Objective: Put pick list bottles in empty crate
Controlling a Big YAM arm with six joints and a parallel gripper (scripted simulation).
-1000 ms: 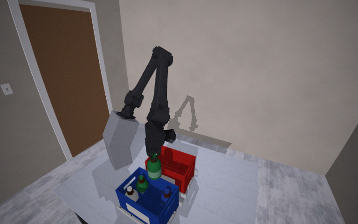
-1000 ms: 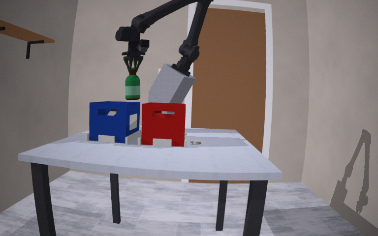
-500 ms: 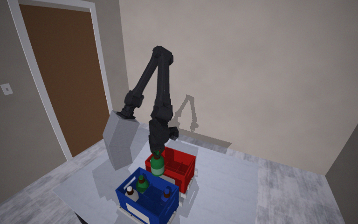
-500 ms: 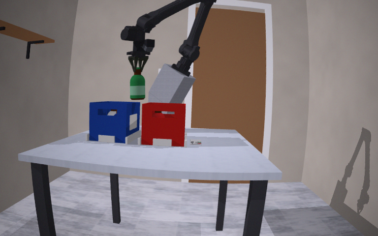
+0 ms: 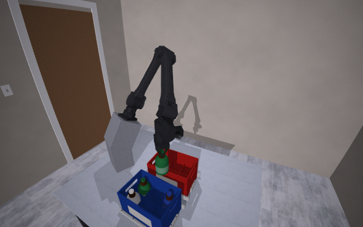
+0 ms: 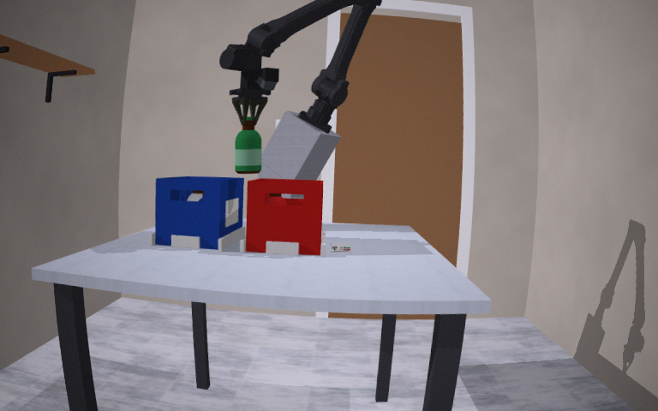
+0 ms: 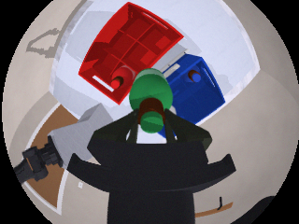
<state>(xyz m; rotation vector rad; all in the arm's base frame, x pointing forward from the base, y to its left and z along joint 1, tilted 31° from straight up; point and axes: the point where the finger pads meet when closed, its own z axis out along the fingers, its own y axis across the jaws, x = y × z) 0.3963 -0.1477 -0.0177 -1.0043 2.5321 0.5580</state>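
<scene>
The red crate lies 1 cm behind my hand, 12 cm to the left of it and 25 cm below it. Also, from my hand: blue crate 13 cm to the right, 25 cm below; then red-label bottle 10 cm behind, 7 cm to the left, 24 cm below; then blue bottle 9 cm ahead, 8 cm to the right, 24 cm below.
</scene>
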